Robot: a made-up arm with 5 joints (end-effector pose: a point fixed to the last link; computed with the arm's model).
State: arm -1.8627 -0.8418 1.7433 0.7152 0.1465
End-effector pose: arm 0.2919 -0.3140 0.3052 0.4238 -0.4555 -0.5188 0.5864
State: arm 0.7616 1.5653 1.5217 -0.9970 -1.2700
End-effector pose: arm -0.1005 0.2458 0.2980 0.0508 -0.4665 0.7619 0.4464
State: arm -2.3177 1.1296 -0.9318 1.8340 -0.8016
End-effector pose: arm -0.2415 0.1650 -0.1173 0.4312 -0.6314 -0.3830 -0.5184
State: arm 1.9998 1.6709 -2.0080 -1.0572 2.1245
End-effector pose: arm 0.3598 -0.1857 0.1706 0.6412 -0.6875 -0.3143 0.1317
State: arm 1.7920 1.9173 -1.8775 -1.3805 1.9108
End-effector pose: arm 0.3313 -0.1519 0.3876 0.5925 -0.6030 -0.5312 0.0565
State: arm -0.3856 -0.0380 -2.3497 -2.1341 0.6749
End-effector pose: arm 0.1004 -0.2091 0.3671 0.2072 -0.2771 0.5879 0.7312
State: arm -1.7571 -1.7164 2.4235 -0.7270 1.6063
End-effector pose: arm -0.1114 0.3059 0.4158 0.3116 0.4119 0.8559 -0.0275
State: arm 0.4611 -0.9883 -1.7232 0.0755 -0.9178
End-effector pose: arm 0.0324 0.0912 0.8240 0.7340 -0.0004 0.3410 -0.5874
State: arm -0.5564 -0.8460 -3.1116 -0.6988 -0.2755
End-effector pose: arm 0.1569 -0.0374 0.6192 0.4414 0.1680 0.8196 -0.3242
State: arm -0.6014 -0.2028 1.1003 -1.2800 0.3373
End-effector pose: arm -0.0996 -0.2695 0.2889 0.4162 -0.7413 -0.5104 -0.1294
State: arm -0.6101 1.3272 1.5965 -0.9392 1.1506
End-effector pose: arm 0.1025 0.0329 0.0294 0.9691 -0.1270 -0.2111 -0.0135
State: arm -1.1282 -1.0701 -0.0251 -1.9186 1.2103
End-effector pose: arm -0.2497 0.1298 0.3734 0.3179 0.7590 -0.1579 0.5459
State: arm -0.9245 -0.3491 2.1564 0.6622 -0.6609
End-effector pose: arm 0.3235 -0.1141 0.0403 0.2619 0.2756 -0.7787 0.4991
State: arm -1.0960 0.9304 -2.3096 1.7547 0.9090
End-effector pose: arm -0.2554 0.3350 0.0930 0.0194 0.2714 -0.4052 0.8728
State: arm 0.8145 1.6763 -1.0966 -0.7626 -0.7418
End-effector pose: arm 0.1269 -0.3966 0.1927 0.3972 0.4981 -0.2901 0.7141
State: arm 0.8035 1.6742 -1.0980 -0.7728 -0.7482
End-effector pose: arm 0.1290 -0.3971 0.1970 0.3961 0.4968 -0.2889 0.7161
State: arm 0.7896 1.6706 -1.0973 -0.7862 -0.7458
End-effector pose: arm 0.1303 -0.3968 0.2022 0.3972 0.4914 -0.2878 0.7197
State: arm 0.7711 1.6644 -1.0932 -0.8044 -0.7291
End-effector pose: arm 0.1300 -0.3953 0.2085 0.4020 0.4793 -0.2866 0.7256
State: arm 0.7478 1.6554 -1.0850 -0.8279 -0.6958
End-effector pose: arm 0.1280 -0.3921 0.2157 0.4110 0.4596 -0.2856 0.7337
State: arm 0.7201 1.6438 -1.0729 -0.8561 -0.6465
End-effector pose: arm 0.1243 -0.3872 0.2236 0.4237 0.4320 -0.2845 0.7436
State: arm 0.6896 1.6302 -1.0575 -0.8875 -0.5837
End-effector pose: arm 0.1193 -0.3809 0.2314 0.4394 0.3976 -0.2833 0.7540
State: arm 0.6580 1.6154 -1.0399 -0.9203 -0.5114
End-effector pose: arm 0.1134 -0.3735 0.2386 0.4567 0.3581 -0.2818 0.7640
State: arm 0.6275 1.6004 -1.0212 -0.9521 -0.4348
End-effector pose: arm 0.1073 -0.3655 0.2444 0.4744 0.3162 -0.2800 0.7724
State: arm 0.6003 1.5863 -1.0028 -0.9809 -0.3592
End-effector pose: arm 0.1014 -0.3574 0.2486 0.4911 0.2749 -0.2779 0.7785
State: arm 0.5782 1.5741 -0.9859 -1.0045 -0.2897
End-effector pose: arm 0.0962 -0.3501 0.2509 0.5059 0.2374 -0.2757 0.7821
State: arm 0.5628 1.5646 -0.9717 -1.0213 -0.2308
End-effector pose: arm 0.0918 -0.3441 0.2513 0.5182 0.2064 -0.2737 0.7835
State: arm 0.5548 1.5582 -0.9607 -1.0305 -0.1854
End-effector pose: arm 0.0881 -0.3396 0.2502 0.5278 0.1839 -0.2723 0.7833
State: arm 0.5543 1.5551 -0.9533 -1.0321 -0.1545
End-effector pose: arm 0.0851 -0.3368 0.2477 0.5344 0.1707 -0.2715 0.7820
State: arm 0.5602 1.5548 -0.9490 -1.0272 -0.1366
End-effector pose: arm 0.0826 -0.3354 0.2441 0.5388 0.1657 -0.2715 0.7801
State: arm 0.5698 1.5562 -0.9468 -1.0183 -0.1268
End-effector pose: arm 0.0804 -0.3349 0.2401 0.5416 0.1657 -0.2719 0.7780
